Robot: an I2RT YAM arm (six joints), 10 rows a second.
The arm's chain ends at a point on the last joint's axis. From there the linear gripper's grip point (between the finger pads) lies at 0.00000 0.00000 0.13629 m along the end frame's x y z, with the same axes.
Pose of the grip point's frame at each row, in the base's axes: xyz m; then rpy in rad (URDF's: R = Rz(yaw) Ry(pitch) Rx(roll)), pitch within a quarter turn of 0, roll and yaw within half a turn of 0:
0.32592 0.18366 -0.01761 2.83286 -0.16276 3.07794
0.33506 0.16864 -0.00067 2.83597 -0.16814 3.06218
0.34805 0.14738 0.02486 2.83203 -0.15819 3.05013
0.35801 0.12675 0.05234 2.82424 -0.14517 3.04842
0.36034 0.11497 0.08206 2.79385 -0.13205 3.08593
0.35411 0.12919 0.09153 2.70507 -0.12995 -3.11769
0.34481 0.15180 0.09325 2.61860 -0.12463 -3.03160
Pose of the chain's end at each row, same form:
0.34428 0.14099 0.11052 2.83286 -0.16276 3.07794
0.35349 0.12604 0.12747 2.83597 -0.16814 3.06218
0.36462 0.10417 0.15305 2.83203 -0.15819 3.05013
0.37270 0.08266 0.18046 2.82424 -0.14517 3.04842
0.37460 0.06766 0.20908 2.79385 -0.13205 3.08593
0.37149 0.07197 0.21400 2.70507 -0.12995 -3.11769
0.36687 0.08575 0.21041 2.61860 -0.12463 -3.03160

